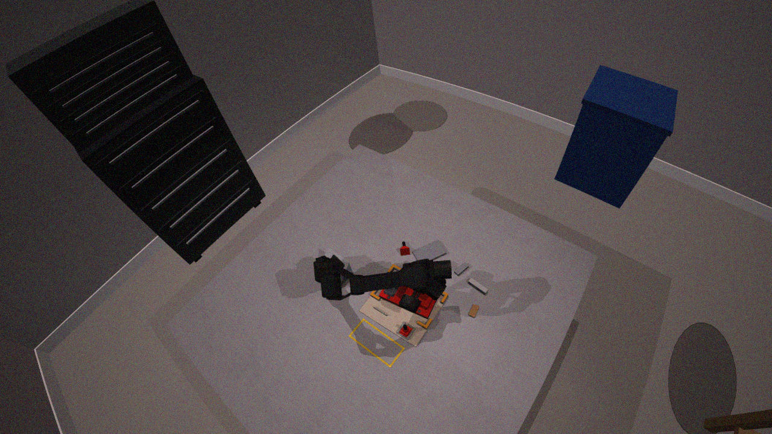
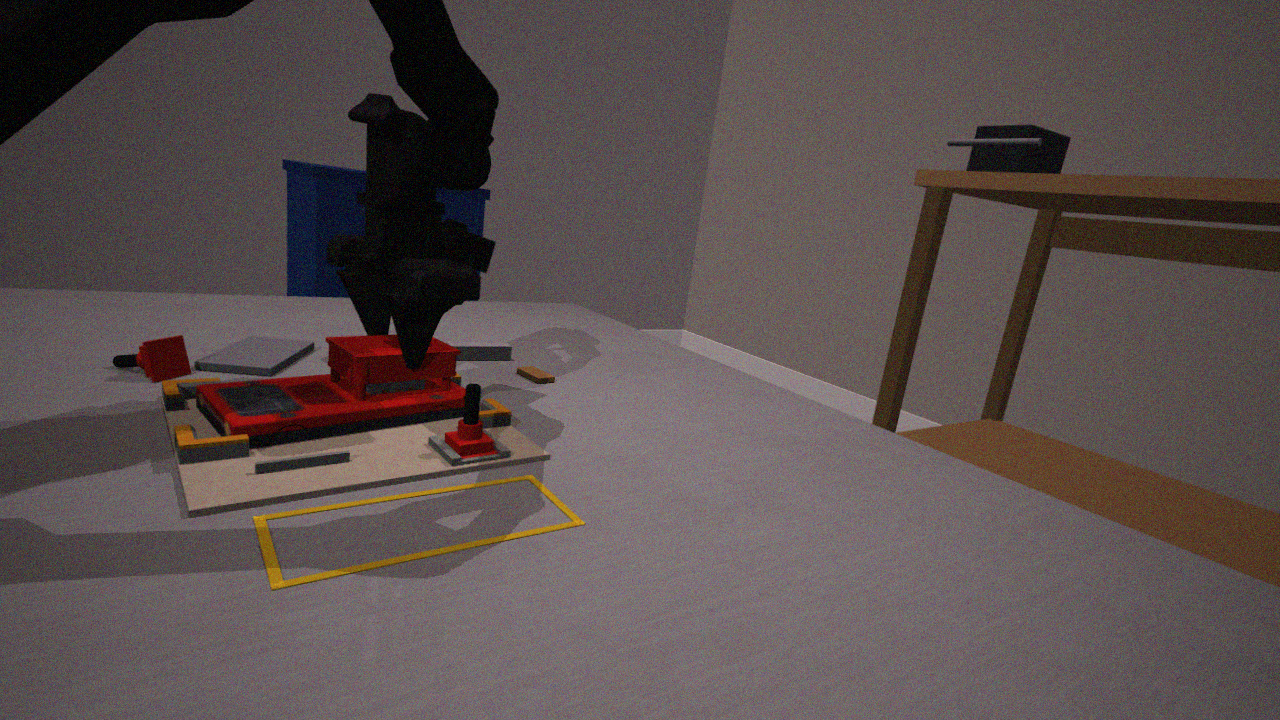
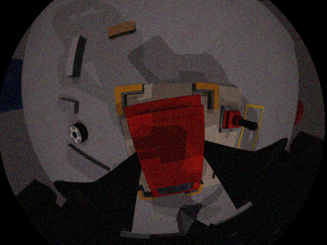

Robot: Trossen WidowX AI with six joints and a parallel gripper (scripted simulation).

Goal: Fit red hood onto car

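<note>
The red hood lies right at my gripper tip. Round my gripper tip: small wooden block: 180 mm ahead, 100 mm to the left, 50 mm below; then pale baseplate: 40 mm below, 30 mm to the right, 30 mm behind; then grey engine block: 30 mm below.
</note>
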